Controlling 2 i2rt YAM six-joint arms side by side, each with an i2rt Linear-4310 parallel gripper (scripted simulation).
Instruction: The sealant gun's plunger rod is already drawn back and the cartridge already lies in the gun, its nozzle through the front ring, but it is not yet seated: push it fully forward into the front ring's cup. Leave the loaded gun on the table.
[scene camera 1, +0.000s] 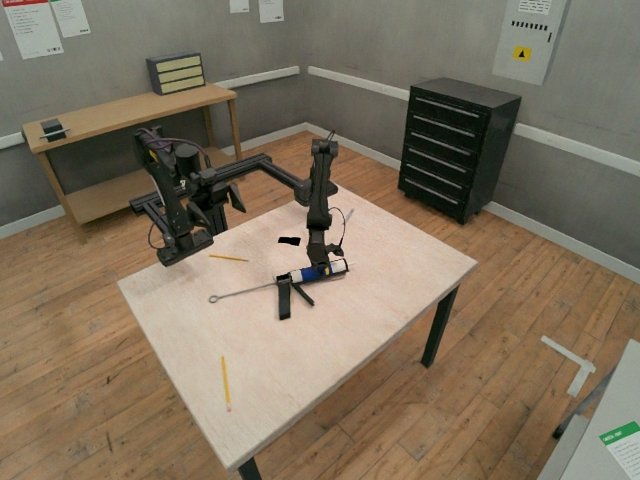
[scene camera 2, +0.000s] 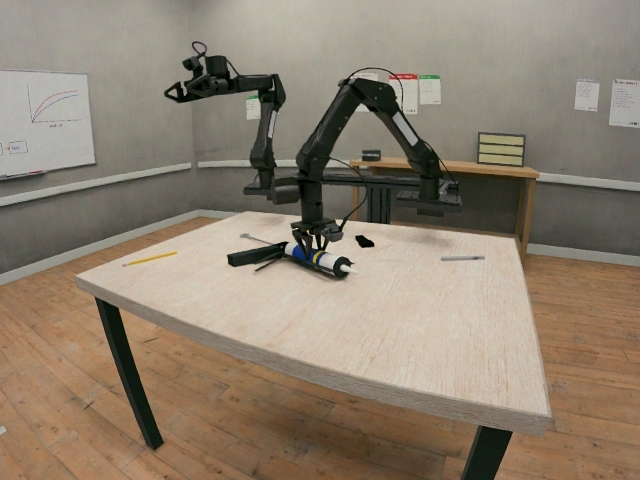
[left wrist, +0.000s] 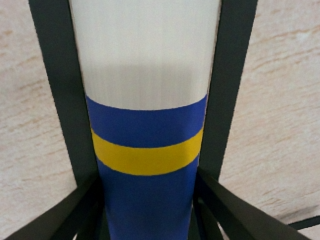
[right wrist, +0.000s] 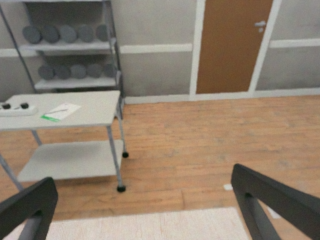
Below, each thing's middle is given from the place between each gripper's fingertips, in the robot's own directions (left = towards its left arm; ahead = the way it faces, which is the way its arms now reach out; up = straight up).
Scene:
Right now the cartridge (scene camera 2: 319, 257) is 1 cm ahead of my left hand, 2 cm to the left of it and 1 cm below it. The rest, counted from my left hand: sealant gun (scene camera 2: 257, 255) (2 cm behind, 15 cm to the right, 2 cm below).
My right hand (scene camera 1: 228, 219) is 490 mm above the sealant gun, 210 mm to the right of it and 140 mm past it. From my right hand the other things lie so: cartridge (480 mm below, 390 mm to the left, 110 mm behind).

